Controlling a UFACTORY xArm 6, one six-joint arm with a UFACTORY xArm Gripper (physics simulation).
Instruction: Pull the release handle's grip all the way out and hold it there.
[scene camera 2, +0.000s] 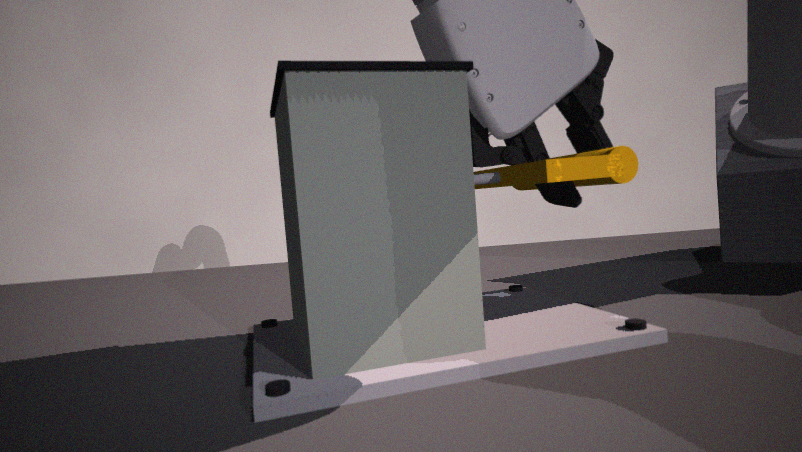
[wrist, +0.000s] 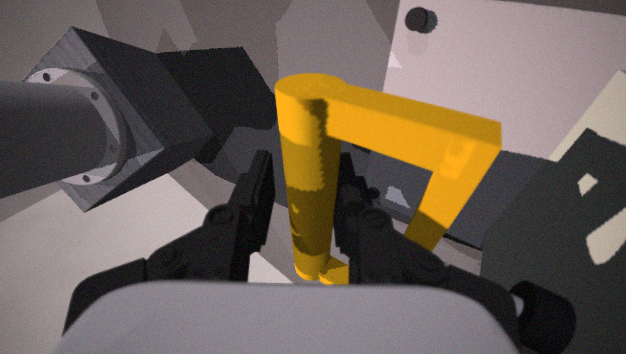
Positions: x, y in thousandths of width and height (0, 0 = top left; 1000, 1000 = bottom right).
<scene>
In view: my gripper (scene camera 2: 731, 413) and a pale base plate (wrist: 857, 210).
My gripper shows as well in the wrist view (wrist: 485, 490).
</scene>
